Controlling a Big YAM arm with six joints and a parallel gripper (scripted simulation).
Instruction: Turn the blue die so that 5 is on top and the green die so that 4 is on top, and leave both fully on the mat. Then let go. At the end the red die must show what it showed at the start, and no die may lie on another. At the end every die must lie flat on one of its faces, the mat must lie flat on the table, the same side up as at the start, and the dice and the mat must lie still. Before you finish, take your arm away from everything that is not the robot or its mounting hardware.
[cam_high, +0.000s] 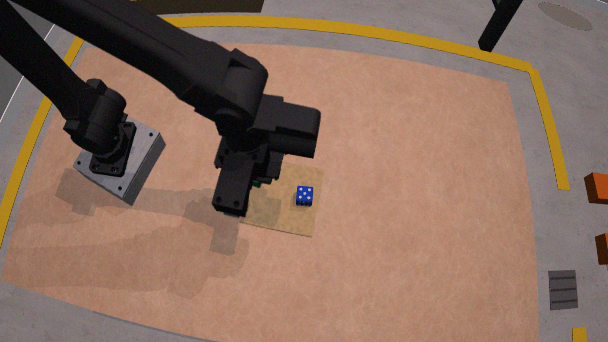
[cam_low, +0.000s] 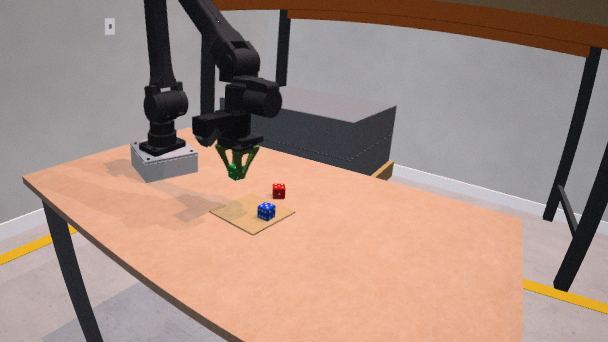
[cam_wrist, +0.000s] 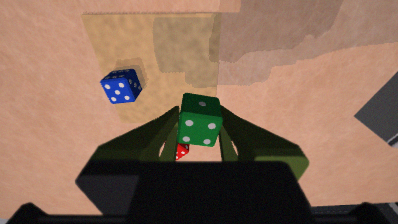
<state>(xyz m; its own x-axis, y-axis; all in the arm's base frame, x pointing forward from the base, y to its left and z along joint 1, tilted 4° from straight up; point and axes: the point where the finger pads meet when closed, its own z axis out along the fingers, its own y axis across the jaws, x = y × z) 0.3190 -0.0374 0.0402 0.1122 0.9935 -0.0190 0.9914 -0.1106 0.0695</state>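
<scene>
The tan mat is 5 cm ahead of my hand and 8 cm below it. From my hand the other things lie so: green die: right at my hand; then red die: 5 cm ahead, 11 cm to the left, 7 cm below; then blue die: 9 cm ahead, 1 cm to the right, 7 cm below.
</scene>
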